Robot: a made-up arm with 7 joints.
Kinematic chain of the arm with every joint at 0, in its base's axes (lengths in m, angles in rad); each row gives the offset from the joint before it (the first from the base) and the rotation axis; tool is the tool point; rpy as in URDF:
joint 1: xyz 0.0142 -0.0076 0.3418 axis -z
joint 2: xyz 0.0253 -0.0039 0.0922 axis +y
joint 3: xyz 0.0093 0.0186 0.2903 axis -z
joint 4: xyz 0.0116 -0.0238 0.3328 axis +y
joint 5: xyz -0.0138 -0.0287 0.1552 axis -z
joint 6: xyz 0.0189 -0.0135 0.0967 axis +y
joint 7: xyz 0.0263 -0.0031 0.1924 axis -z
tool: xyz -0.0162 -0.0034 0.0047 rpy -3.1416 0 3.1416
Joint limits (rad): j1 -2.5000..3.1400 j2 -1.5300..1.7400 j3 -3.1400..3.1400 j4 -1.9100..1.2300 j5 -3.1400..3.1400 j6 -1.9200..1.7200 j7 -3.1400..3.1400
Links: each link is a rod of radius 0.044 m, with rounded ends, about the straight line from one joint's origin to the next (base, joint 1, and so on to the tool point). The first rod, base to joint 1, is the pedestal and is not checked.
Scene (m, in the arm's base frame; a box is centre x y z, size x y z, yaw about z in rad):
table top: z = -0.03
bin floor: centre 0.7 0.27 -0.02 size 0.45 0.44 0.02 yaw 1
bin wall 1: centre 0.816 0.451 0.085 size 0.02 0.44 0.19 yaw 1
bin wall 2: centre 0.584 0.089 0.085 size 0.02 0.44 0.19 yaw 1
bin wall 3: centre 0.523 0.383 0.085 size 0.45 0.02 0.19 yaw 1
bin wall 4: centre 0.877 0.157 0.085 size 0.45 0.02 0.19 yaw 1
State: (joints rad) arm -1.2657 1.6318 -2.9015 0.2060 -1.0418 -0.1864 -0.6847
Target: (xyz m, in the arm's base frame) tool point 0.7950 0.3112 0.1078
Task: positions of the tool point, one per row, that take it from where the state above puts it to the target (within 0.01 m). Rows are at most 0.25 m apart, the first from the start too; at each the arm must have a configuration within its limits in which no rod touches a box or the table.
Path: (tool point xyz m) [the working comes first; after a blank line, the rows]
Joints at the target: -0.5142 1.4865 -2.4959 -1.0495 -0.7618 -0.6506 -0.6215
Straight joint move there: touches bin wall 1.

1: 0.4084 1.0163 0.4068
2: 0.5757 0.9049 0.3663
3: 0.7111 0.7352 0.3396
4: 0.7889 0.5268 0.3304
5: 0.7950 0.3112 0.3387
6: 0.8029 0.3149 0.2246
7: 0.7950 0.3112 0.1078

